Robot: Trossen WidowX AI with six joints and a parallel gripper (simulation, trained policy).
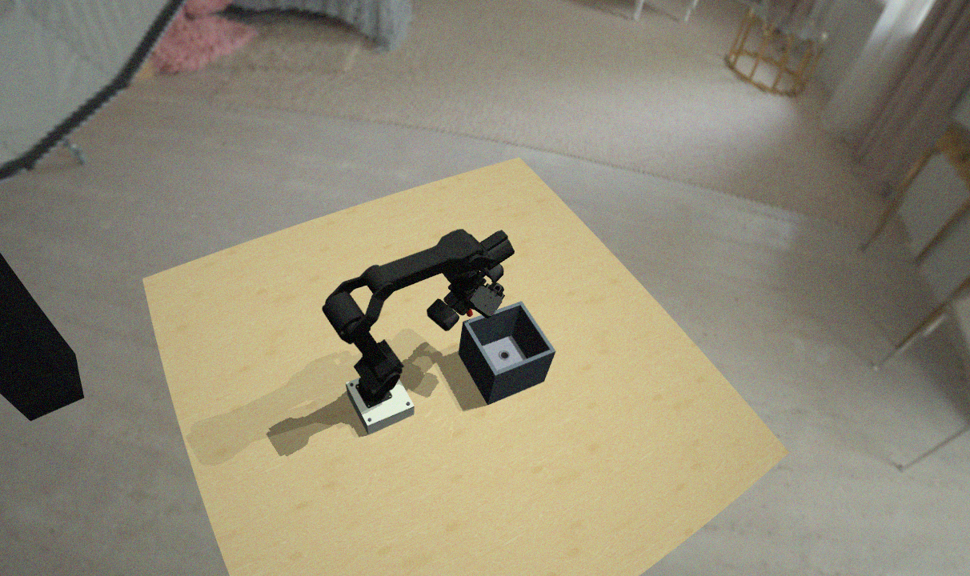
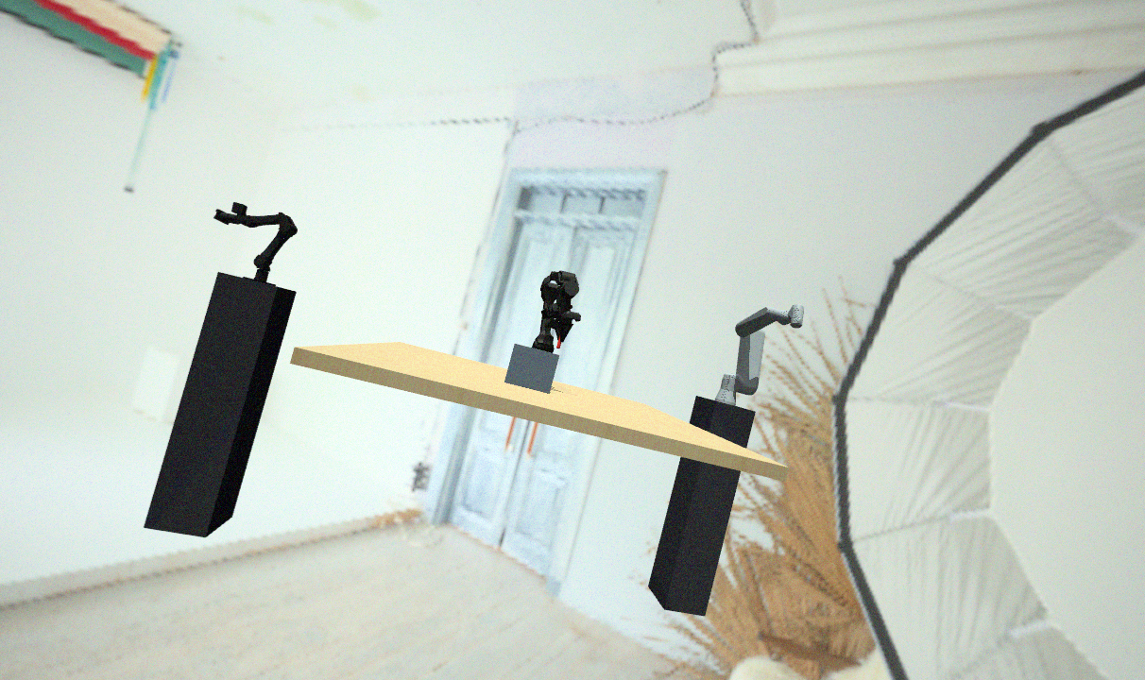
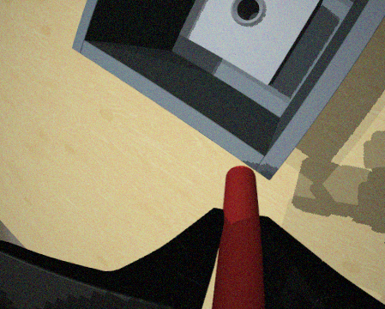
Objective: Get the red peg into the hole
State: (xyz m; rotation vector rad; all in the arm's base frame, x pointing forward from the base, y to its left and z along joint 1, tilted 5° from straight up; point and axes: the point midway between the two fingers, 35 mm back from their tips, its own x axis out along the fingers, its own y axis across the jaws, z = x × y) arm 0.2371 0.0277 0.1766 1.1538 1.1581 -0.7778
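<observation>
Right now my gripper tip is 140 mm above the light grey plate, 90 mm to the left of it and 60 mm short of it. From my gripper tip the other things lie so: red peg 20 mm above.
</observation>
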